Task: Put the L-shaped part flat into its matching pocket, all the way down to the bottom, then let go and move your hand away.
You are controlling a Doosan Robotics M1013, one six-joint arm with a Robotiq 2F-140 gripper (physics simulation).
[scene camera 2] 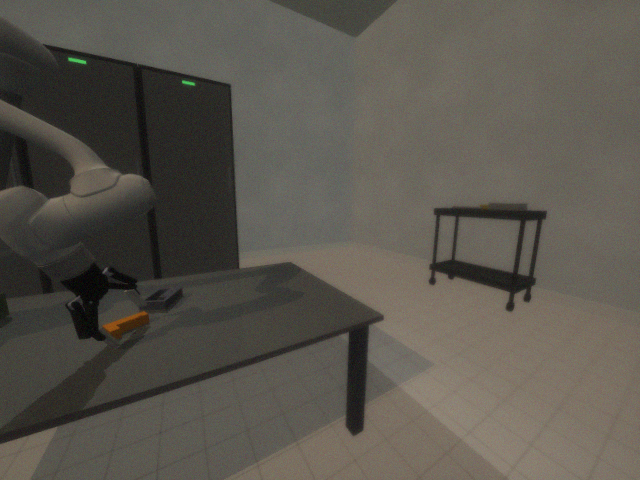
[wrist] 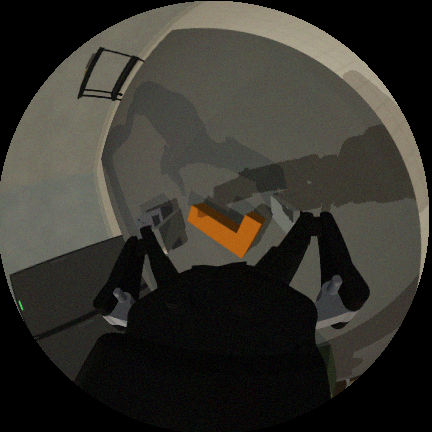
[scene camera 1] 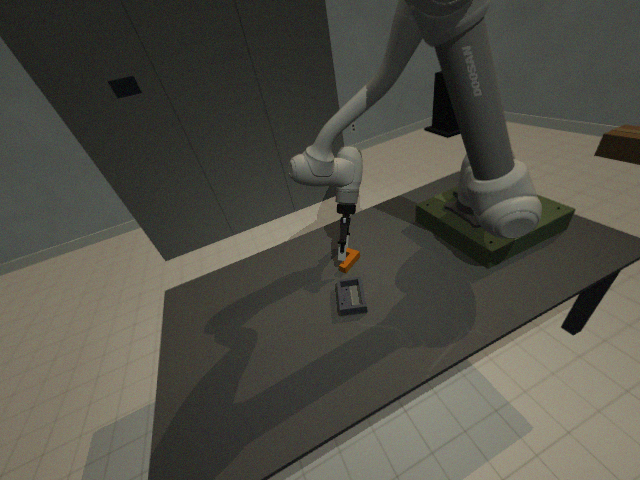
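The orange L-shaped part lies flat on the table, outside the dark grey pocket block. The block sits a short way from it, nearer the camera in the scene camera 1 view. In the wrist view the block is partly hidden behind the left finger. My gripper is open and low over the table. In the wrist view its fingertips stand apart on either side of the L-shaped part, with nothing gripped. The exact fingertip height is hard to tell.
The dark table bears the arm's green base block at its far right in the scene camera 1 view. Tall dark cabinets stand behind the table. A black cart stands away from the table.
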